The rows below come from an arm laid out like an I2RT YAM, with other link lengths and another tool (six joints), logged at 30 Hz.
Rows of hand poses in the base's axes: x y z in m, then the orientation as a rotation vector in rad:
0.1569, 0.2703, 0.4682, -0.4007, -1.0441, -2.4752
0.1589, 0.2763, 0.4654, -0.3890, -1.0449, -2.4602
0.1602, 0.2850, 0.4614, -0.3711, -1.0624, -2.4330
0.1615, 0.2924, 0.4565, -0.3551, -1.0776, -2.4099
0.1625, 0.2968, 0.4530, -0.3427, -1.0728, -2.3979
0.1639, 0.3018, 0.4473, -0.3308, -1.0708, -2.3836
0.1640, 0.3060, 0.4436, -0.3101, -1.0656, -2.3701
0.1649, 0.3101, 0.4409, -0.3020, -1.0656, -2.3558
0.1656, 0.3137, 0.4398, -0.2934, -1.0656, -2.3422
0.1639, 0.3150, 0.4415, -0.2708, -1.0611, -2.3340
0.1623, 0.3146, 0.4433, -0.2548, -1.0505, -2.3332
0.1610, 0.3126, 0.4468, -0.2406, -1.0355, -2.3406
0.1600, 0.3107, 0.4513, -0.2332, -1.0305, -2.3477
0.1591, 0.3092, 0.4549, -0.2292, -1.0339, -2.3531
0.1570, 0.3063, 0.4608, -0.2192, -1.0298, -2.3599
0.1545, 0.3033, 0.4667, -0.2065, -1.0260, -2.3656
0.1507, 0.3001, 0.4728, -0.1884, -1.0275, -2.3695
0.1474, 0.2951, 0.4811, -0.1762, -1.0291, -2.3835
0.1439, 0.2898, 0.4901, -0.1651, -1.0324, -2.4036
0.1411, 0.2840, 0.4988, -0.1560, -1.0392, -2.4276
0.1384, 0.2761, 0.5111, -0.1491, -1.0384, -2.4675
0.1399, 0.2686, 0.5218, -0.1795, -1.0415, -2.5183
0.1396, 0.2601, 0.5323, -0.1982, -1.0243, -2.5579
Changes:
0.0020, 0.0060, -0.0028, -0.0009, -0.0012, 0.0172
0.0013, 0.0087, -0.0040, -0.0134, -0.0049, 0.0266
0.0013, 0.0074, -0.0049, -0.0117, -0.0050, 0.0227
0.0010, 0.0044, -0.0035, 0.0034, -0.0012, 0.0160
0.0014, 0.0050, -0.0057, 0.0009, -0.0009, 0.0172
0.0001, 0.0042, -0.0037, 0.0050, -0.0056, 0.0205
0.0009, 0.0041, -0.0027, -0.0013, 0.0005, 0.0153
0.0007, 0.0036, -0.0011, -0.0011, -0.0001, 0.0149
-0.0017, 0.0013, 0.0017, 0.0061, -0.0092, 0.0164
-0.0016, -0.0004, 0.0018, 0.0105, -0.0059, 0.0089
-0.0013, -0.0020, 0.0035, 0.0150, -0.0064, 0.0021
-0.0010, -0.0019, 0.0045, 0.0066, -0.0055, -0.0024
-0.0009, -0.0015, 0.0036, -0.0003, -0.0055, -0.0040
-0.0021, -0.0029, 0.0059, 0.0064, -0.0073, -0.0015
-0.0025, -0.0030, 0.0059, 0.0065, -0.0087, 0.0003
-0.0038, -0.0032, 0.0061, 0.0036, -0.0132, 0.0024
-0.0033, -0.0050, 0.0083, 0.0046, -0.0130, -0.0085
-0.0035, -0.0053, 0.0090, 0.0046, -0.0149, -0.0147
-0.0028, -0.0058, 0.0087, 0.0028, -0.0160, -0.0196
-0.0027, -0.0079, 0.0123, 0.0110, -0.0176, -0.0324
0.0015, -0.0075, 0.0107, 0.0045, 0.0009, -0.0548
-0.0003, -0.0085, 0.0105, 0.0171, 0.0024, -0.0363

